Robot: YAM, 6 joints.
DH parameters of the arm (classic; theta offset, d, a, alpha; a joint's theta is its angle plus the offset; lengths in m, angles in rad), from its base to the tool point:
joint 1: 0 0.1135 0.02 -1.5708
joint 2: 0 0 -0.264 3.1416
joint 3: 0.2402 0 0.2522 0
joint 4: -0.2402 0 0.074 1.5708
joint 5: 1.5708 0 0 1.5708
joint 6: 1.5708 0.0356 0 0
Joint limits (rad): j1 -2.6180..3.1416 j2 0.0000..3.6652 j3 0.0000..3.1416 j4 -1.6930..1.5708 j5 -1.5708..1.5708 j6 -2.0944..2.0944
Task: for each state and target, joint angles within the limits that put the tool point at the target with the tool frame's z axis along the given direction. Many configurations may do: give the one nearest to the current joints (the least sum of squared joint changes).
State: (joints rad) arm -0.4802 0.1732 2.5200 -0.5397 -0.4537 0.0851
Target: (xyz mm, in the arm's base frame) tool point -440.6 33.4 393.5 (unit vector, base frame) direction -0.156 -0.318 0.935
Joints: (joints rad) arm -0.1024 0.0021 2.1487 -0.4454 0.3388 0.0851
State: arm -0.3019 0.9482 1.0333 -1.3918 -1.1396 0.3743
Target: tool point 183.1 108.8 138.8 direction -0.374 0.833 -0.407
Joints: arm 0.3830 1.5549 0.6755 -0.7787 -1.1498 0.3743
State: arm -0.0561 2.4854 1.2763 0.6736 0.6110 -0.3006
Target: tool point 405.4 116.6 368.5 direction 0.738 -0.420 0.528
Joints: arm 0.3340 1.8937 1.3931 1.2570 0.6929 -0.3006
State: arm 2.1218 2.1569 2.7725 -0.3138 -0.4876 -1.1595
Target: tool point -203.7 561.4 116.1 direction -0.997 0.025 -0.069
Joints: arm 1.8623 2.8075 2.3048 0.2841 -1.2470 -1.1595
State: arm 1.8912 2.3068 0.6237 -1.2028 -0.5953 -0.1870
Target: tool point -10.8 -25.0 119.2 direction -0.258 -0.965 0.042
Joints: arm 1.7414 1.8653 0.0019 -1.3245 -0.4315 -0.1870
